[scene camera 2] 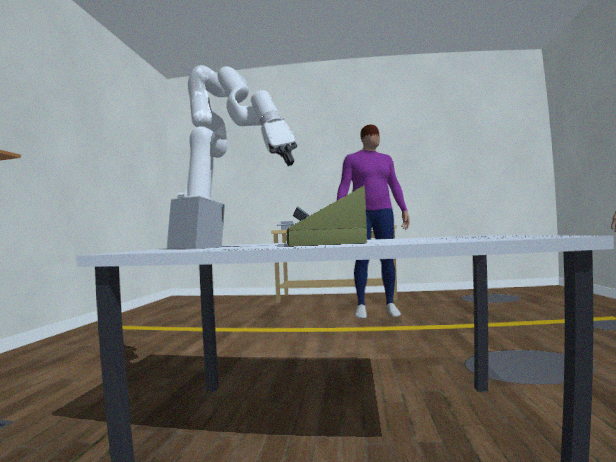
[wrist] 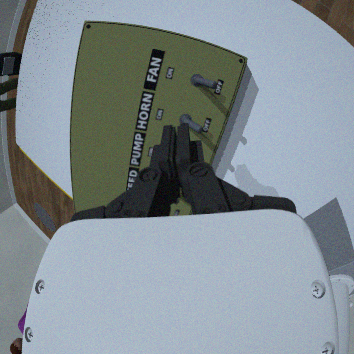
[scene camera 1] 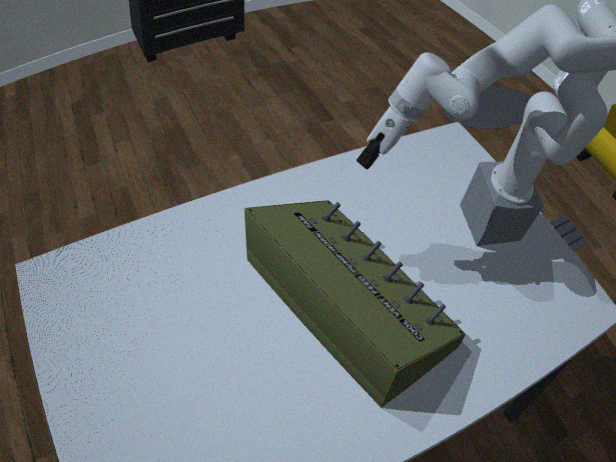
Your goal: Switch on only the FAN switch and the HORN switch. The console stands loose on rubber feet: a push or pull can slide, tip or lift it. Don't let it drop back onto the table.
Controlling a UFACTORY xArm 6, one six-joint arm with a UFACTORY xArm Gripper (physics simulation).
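Places are measured from the arm's base along level axes (x left, y back, z up), in metres.
Where they show: gripper, fingertip midpoint: (scene camera 2: pixel 291 164) (wrist: pixel 178 142) (scene camera 1: pixel 362 164); arm's base, link origin: (scene camera 2: pixel 198 201) (scene camera 1: pixel 512 184).
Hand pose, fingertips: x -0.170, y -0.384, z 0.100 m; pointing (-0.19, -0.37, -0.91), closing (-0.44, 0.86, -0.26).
Things, the pixels of their top centre, and the offset from my fingertips.
- FAN switch, top centre: (wrist: pixel 202 81) (scene camera 1: pixel 333 205) dx -0.044, dy -0.032, dz -0.154 m
- HORN switch, top centre: (wrist: pixel 189 126) (scene camera 1: pixel 353 224) dx +0.028, dy -0.027, dz -0.154 m
The olive console (scene camera 1: pixel 320 290) (scene camera 2: pixel 332 225) (wrist: pixel 110 100) stands flat on the table, its sloped top carrying a row of toggle switches. The FAN switch (scene camera 1: pixel 331 212) (wrist: pixel 204 81) leans toward its OFF label. The HORN switch (scene camera 1: pixel 351 231) (wrist: pixel 191 123) beside it leans toward OFF as well. The other levers, by the PUMP, FEED, VENT and COOL labels, lean the same way in scene camera 1. My gripper (scene camera 1: pixel 366 161) (scene camera 2: pixel 290 163) (wrist: pixel 178 142) is shut and empty, raised in the air above the console. In the wrist view its fingers hide the PUMP switch and part of the panel.
The white table (scene camera 1: pixel 150 350) (scene camera 2: pixel 450 245) bears the console and the arm's grey base block (scene camera 1: pixel 495 210) (scene camera 2: pixel 195 222). A dark drawer cabinet (scene camera 1: pixel 187 22) stands on the floor beyond the table. A person in a purple top (scene camera 2: pixel 372 175) stands behind the table, near a wooden bench (scene camera 2: pixel 320 283).
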